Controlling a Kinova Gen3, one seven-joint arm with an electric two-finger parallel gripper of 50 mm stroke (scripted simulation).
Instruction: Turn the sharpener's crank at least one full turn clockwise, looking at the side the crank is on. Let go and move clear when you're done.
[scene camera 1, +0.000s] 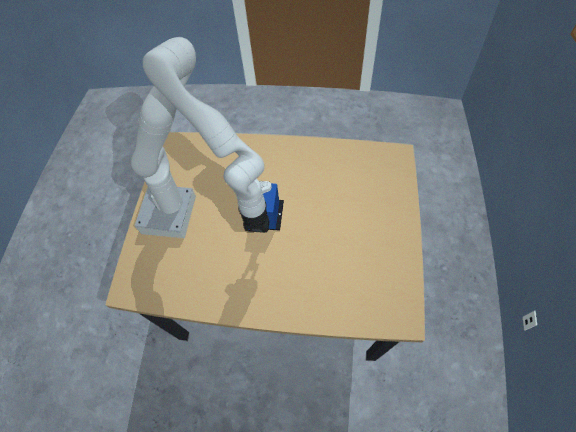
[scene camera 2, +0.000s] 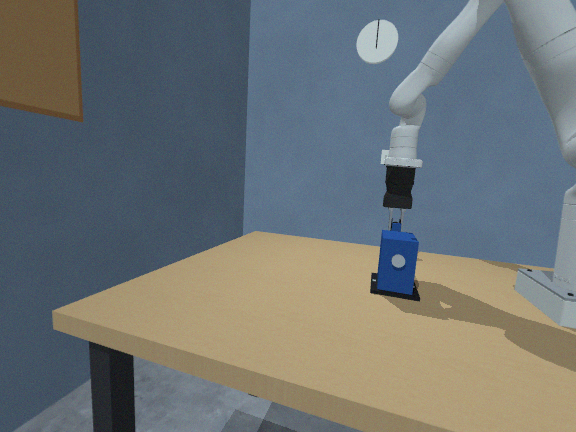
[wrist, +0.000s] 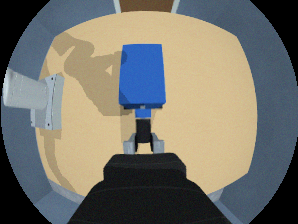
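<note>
There is my gripper (scene camera 2: 394, 231), which I also find at (wrist: 143, 139). A blue sharpener (scene camera 2: 399, 249) is in my sight as well.
</note>
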